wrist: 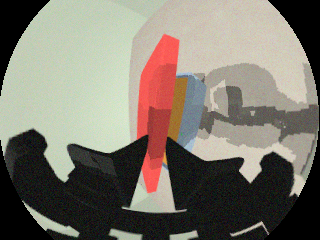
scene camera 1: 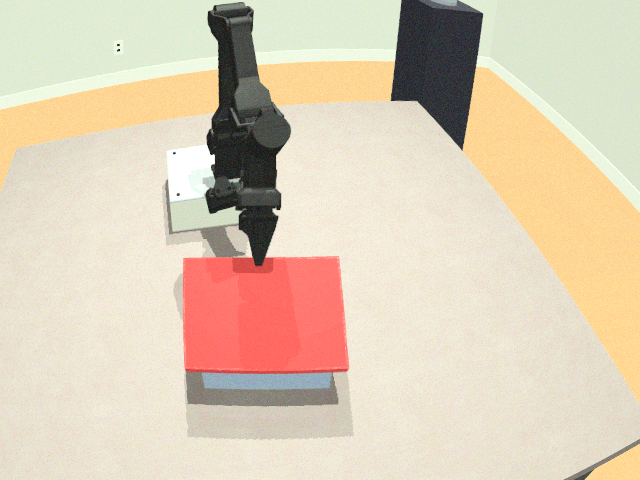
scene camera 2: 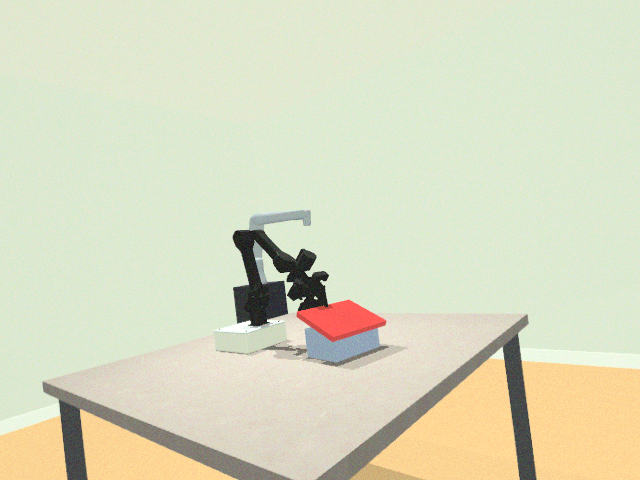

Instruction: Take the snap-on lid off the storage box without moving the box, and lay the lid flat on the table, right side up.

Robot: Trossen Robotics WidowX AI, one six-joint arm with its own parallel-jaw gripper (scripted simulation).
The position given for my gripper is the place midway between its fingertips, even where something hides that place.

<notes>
I see my gripper (scene camera 1: 258, 267), a red lid (scene camera 1: 286, 317) and a storage box (scene camera 1: 211, 380).
The red lid shows as well in the wrist view (wrist: 157, 86) and in scene camera 2 (scene camera 2: 340, 320). The storage box is seen too in the wrist view (wrist: 188, 100) and in scene camera 2 (scene camera 2: 319, 347). My gripper also shows in the wrist view (wrist: 157, 138) and in scene camera 2 (scene camera 2: 325, 309).
</notes>
